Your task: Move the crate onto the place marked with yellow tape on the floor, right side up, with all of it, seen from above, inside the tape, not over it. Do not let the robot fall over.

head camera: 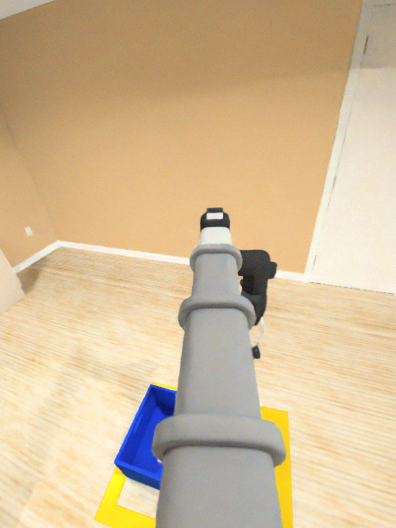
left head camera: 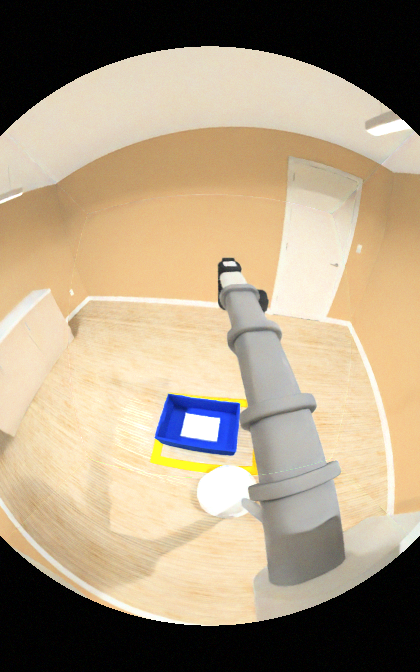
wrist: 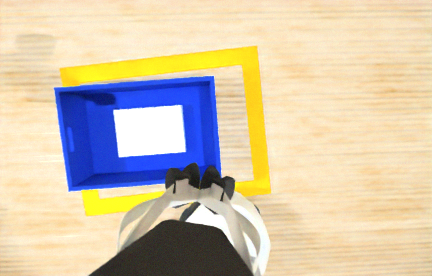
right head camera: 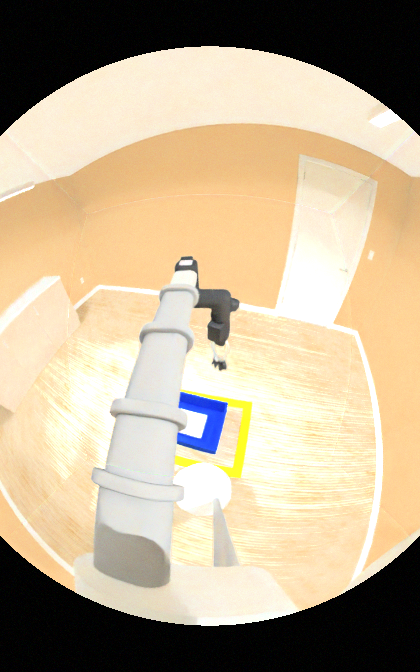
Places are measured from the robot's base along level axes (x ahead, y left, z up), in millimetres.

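Where they show: gripper, fingertip midpoint: (wrist: 200, 178).
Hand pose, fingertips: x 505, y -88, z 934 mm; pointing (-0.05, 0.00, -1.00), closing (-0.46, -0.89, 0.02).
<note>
Each offset is from my fingertips to the top centre of the thing.
The blue crate @(248 mm left, 52 mm ahead, 741 mm down) (head camera: 142, 440) (left head camera: 228, 427) (right head camera: 216, 425) (wrist: 198, 130) is upright, open side up, with a white block @(243 mm left, 50 mm ahead, 890 mm down) (left head camera: 200, 427) (right head camera: 197, 425) (wrist: 150, 131) on its bottom. In the wrist view it covers most of the left strip of the yellow tape (head camera: 284, 460) (left head camera: 185, 466) (right head camera: 245, 430) (wrist: 255, 125) and reaches past its outer edge. Floor shows between the crate and the right strip. My gripper (head camera: 256, 352) (right head camera: 219, 365) (wrist: 200, 178) is shut and empty, high above the floor, overlapping the crate's near right corner in the wrist view. The arm hides the gripper in the left head view.
My extended arm (head camera: 220, 370) (left head camera: 272, 370) (right head camera: 155, 370) hides part of the crate and tape in the head views. A white round base (left head camera: 225, 491) (right head camera: 202, 489) is close to the near tape strip. A pale cabinet (left head camera: 35, 360) (right head camera: 40, 340) stands left; a door (left head camera: 312, 245) (right head camera: 322, 245) is at the back right.
</note>
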